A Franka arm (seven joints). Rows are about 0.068 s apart.
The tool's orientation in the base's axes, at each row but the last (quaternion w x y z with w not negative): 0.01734 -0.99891 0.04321 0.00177; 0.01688 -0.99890 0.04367 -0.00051; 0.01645 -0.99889 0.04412 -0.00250; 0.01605 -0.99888 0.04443 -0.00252; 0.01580 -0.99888 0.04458 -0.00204; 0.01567 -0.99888 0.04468 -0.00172; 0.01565 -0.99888 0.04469 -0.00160; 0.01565 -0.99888 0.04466 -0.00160; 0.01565 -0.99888 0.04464 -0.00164; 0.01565 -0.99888 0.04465 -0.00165
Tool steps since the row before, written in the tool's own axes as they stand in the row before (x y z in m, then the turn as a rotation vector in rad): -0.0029 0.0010 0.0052 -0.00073 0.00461 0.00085; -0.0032 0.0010 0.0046 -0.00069 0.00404 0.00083; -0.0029 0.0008 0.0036 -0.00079 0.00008 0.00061; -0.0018 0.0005 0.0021 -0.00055 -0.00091 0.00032; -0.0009 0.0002 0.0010 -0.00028 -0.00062 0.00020; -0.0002 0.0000 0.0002 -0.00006 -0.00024 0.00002; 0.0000 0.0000 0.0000 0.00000 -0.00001 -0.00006; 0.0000 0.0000 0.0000 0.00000 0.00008 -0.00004; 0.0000 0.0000 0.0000 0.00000 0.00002 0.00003; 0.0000 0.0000 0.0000 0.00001 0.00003 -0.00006
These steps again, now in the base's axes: -0.0030 -0.0006 -0.0052 -0.00113 -0.00450 -0.00100; -0.0033 -0.0006 -0.0046 -0.00104 -0.00393 -0.00097; -0.0029 -0.0004 -0.0036 -0.00079 0.00001 -0.00062; -0.0018 -0.0003 -0.0021 -0.00047 0.00096 -0.00029; -0.0009 -0.0001 -0.0010 -0.00022 0.00065 -0.00018; -0.0002 0.0000 -0.0002 -0.00004 0.00024 -0.00001; 0.0000 0.0000 0.0000 0.00000 0.00001 0.00006; 0.0000 0.0000 0.0000 -0.00001 -0.00008 0.00004; 0.0000 0.0000 0.0000 0.00000 -0.00002 -0.00003; 0.0000 0.0000 0.0000 0.00001 -0.00003 0.00006
